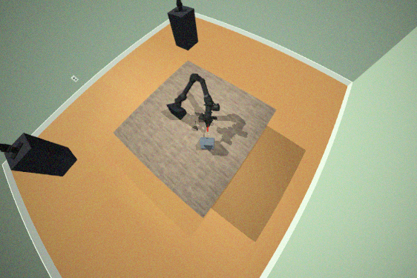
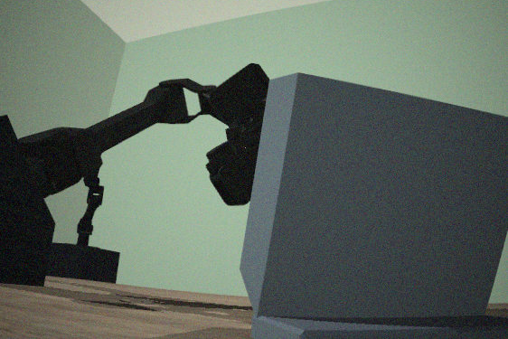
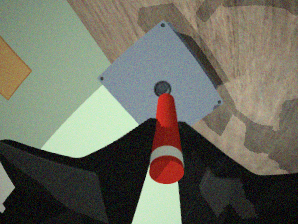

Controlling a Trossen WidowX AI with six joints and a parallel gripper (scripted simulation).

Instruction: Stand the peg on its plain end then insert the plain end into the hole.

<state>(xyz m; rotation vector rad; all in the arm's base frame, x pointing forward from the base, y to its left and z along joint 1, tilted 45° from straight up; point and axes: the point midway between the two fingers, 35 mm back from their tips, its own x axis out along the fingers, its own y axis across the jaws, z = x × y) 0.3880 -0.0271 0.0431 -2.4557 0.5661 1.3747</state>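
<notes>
My gripper tip is 100 mm to the left of the sloped grey panel, 60 mm short of it and 60 mm above it. Round my gripper tip: red peg 10 mm to the left, 10 mm behind, 10 mm above.
</notes>
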